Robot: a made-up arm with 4 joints.
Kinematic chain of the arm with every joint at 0, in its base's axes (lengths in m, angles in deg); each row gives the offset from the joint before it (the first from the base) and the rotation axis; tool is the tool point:
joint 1: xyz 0 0 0.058 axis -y
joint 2: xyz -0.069 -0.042 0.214 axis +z
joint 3: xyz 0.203 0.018 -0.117 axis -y
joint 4: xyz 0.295 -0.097 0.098 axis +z
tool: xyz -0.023 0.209 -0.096
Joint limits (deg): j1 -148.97..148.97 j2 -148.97..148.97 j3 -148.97..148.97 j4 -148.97..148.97
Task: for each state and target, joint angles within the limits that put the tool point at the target. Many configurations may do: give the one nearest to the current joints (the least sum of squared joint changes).
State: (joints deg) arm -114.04 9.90 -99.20 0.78
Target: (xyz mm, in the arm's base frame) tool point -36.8 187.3 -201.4
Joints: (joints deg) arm -73.22 17.19 -53.14 3.20
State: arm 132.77 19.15 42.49 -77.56
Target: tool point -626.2 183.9 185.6
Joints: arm 129.43 28.17 37.02 -93.21
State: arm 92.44 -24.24 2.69 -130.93
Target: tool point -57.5 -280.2 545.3
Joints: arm 118.30 0.88 -41.32 -148.97
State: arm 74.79 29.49 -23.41 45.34
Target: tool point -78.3 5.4 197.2
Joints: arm 116.16 16.95 -72.80 67.78
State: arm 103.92 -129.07 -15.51 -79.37
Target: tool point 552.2 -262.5 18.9
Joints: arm 136.02 -143.54 -64.91 -83.89
